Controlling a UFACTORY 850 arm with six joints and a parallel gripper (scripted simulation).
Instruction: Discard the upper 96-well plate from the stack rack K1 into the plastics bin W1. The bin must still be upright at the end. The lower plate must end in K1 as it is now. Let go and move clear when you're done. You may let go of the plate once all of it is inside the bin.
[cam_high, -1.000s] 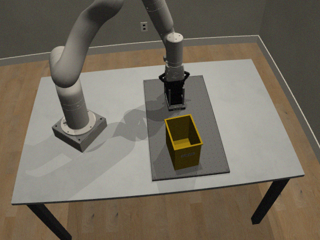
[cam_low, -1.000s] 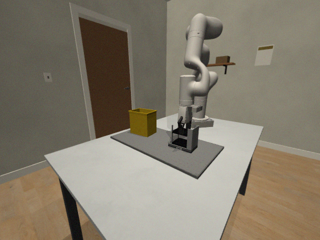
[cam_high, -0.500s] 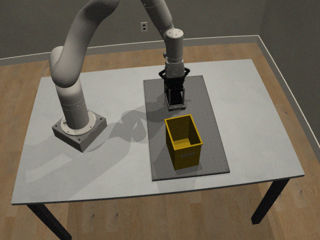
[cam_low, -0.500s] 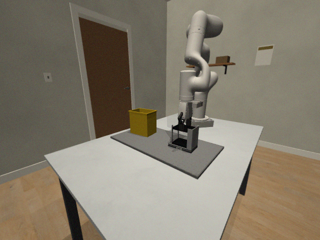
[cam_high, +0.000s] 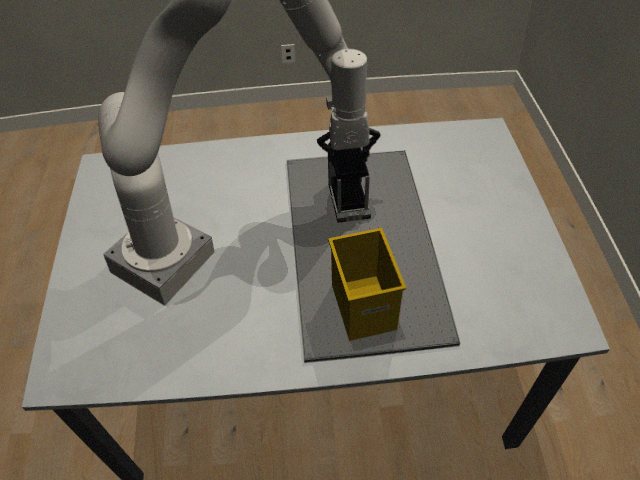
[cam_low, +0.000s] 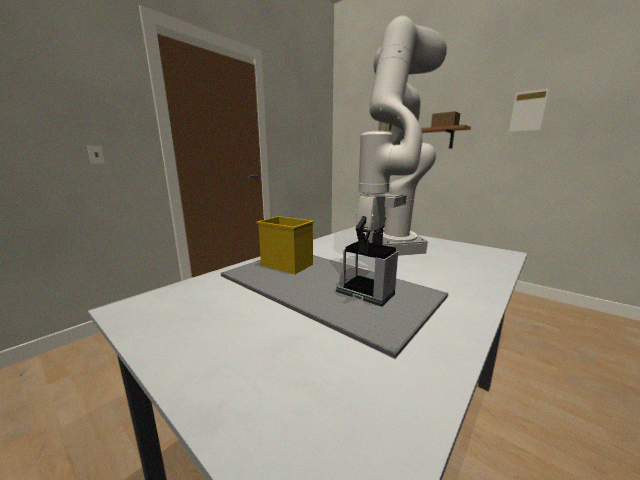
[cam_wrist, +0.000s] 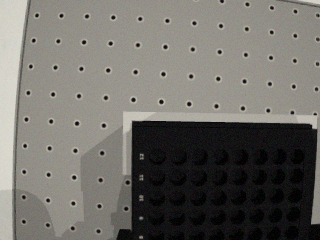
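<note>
Right now my hand is 37 cm to the left of the yellow plastics bin W1, 8 cm past it and 7 cm above it. Also, from my hand: black 96-well plate (1 cm below).
</note>
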